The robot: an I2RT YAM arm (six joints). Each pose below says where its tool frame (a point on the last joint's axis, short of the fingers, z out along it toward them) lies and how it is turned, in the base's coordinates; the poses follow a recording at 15 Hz.
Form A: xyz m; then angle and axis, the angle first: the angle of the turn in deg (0 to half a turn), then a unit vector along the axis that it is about.
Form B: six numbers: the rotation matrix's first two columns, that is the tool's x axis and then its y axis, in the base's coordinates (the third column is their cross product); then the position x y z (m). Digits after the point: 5 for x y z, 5 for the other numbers.
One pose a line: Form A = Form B
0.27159, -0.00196, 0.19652, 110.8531, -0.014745, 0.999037, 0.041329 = -0.35568, 0.01865, -0.93442, -0.05860, 0.99739, 0.04221, 0.27159, -0.00196, 0.19652
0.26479, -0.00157, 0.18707, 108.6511, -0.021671, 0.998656, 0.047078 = -0.31918, 0.01604, -0.94756, -0.07317, 0.99646, 0.04152, 0.26479, -0.00157, 0.18707
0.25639, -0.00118, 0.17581, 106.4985, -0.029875, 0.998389, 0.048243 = -0.28284, 0.00796, -0.95913, -0.08455, 0.99587, 0.03320, 0.25639, -0.00118, 0.17581
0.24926, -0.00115, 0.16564, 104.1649, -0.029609, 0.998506, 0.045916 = -0.24362, 0.00772, -0.96984, -0.08132, 0.99628, 0.02836, 0.24926, -0.00115, 0.16564
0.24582, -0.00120, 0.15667, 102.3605, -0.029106, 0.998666, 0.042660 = -0.21303, 0.00638, -0.97702, -0.07696, 0.99676, 0.02329, 0.24582, -0.00120, 0.15667
